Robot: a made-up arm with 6 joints. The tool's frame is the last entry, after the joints.
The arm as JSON. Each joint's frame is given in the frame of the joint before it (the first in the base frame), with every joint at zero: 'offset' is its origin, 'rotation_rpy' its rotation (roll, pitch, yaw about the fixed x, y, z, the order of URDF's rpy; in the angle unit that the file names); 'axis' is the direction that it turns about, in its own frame. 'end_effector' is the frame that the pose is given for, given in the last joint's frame.
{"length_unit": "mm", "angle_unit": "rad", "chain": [
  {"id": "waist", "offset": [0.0, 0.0, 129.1], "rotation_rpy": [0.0, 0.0, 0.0], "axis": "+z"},
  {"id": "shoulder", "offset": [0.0, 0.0, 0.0], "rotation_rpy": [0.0, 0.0, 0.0], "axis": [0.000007, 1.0, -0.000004]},
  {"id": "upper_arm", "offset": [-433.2, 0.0, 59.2], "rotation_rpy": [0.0, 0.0, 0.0], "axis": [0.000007, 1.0, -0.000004]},
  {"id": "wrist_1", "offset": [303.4, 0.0, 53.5], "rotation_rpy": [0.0, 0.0, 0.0], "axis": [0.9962, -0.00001, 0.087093]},
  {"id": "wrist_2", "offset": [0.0, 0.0, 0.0], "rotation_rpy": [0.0, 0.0, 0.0], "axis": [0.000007, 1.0, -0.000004]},
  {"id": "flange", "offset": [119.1, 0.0, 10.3], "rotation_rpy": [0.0, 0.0, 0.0], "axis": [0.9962, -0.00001, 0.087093]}
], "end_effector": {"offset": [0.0, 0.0, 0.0], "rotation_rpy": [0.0, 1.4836, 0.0]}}
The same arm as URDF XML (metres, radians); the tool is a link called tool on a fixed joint. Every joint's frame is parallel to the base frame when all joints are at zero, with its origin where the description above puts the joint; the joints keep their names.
<robot name="arm">
<link name="base_link"/>
<link name="link1"/>
<link name="link2"/>
<link name="link3"/>
<link name="link4"/>
<link name="link5"/>
<link name="link6"/>
<link name="tool"/>
<joint name="waist" type="continuous"><parent link="base_link"/><child link="link1"/><origin xyz="0.0000 0.0000 0.1291"/><axis xyz="0 0 1"/></joint>
<joint name="shoulder" type="continuous"><parent link="link1"/><child link="link2"/><origin xyz="0.0000 0.0000 0.0000"/><axis xyz="0 1 0"/></joint>
<joint name="upper_arm" type="continuous"><parent link="link2"/><child link="link3"/><origin xyz="-0.4332 0.0000 0.0592"/><axis xyz="0 1 0"/></joint>
<joint name="wrist_1" type="continuous"><parent link="link3"/><child link="link4"/><origin xyz="0.3034 0.0000 0.0535"/><axis xyz="0.9962 0 0.0871"/></joint>
<joint name="wrist_2" type="continuous"><parent link="link4"/><child link="link5"/><origin xyz="0.0000 0.0000 0.0000"/><axis xyz="0 1 0"/></joint>
<joint name="flange" type="continuous"><parent link="link5"/><child link="link6"/><origin xyz="0.1191 0.0000 0.0103"/><axis xyz="0.9962 0 0.0871"/></joint>
<joint name="tool_fixed" type="fixed"><parent link="link6"/><child link="tool"/><origin xyz="0.0000 0.0000 0.0000" rpy="0.0000 1.4836 0.0000"/></joint>
</robot>

